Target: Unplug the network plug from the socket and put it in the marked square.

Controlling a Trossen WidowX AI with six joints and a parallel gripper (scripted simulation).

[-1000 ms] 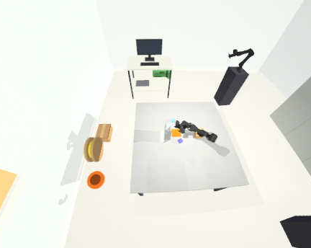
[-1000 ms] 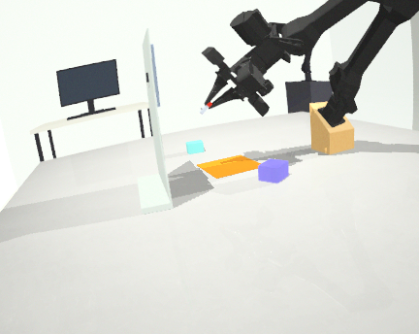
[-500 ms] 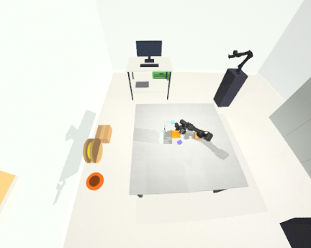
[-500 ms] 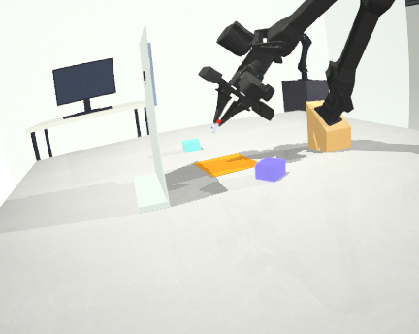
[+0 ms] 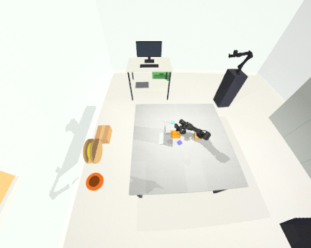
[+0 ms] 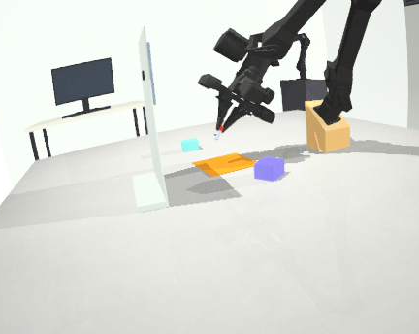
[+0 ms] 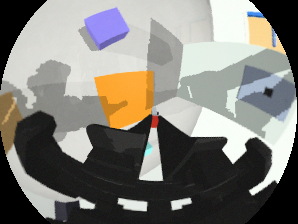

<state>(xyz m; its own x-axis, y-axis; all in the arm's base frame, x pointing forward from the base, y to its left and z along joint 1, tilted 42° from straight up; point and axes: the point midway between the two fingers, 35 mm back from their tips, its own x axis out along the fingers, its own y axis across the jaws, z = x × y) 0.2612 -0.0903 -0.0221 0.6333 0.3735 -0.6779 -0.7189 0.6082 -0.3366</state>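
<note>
Right now my gripper tip is 80 mm above the orange marked square and 10 mm past it. The rest, counted from my gripper tip: upright white panel 180 mm ahead, 60 mm above, 50 mm to the left; cyan block 190 mm to the right, 60 mm below, 10 mm behind; purple cube 140 mm to the left, 60 mm below, 30 mm behind.
</note>
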